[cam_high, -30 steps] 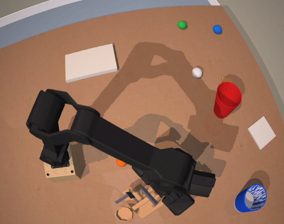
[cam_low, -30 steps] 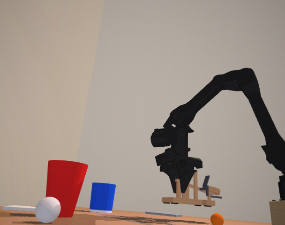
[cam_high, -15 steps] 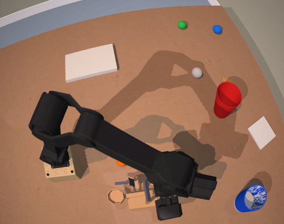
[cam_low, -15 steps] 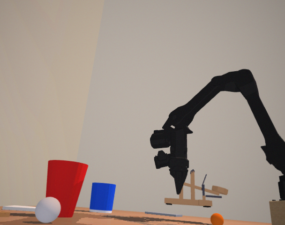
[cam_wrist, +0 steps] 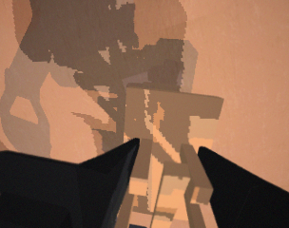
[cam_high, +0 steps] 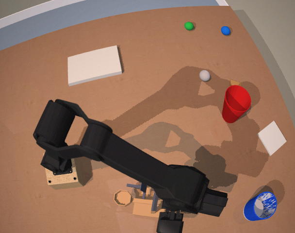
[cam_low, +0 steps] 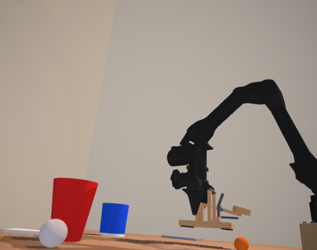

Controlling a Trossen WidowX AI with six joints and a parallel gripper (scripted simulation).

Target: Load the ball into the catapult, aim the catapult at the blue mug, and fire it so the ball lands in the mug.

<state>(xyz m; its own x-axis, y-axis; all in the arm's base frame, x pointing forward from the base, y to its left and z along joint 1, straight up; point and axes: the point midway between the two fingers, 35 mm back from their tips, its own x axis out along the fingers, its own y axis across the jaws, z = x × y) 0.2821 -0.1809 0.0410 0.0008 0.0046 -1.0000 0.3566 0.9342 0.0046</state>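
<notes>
Now: gripper tip 50 mm below the catapult upright frame, 40 mm past it and 20 mm to the right of it. Round my gripper tip: blue mug 270 mm ahead, 110 mm to the right, 50 mm below; orange ball 150 mm to the left, 90 mm behind, 60 mm below; catapult 60 mm behind, 40 mm to the left, 20 mm above.
</notes>
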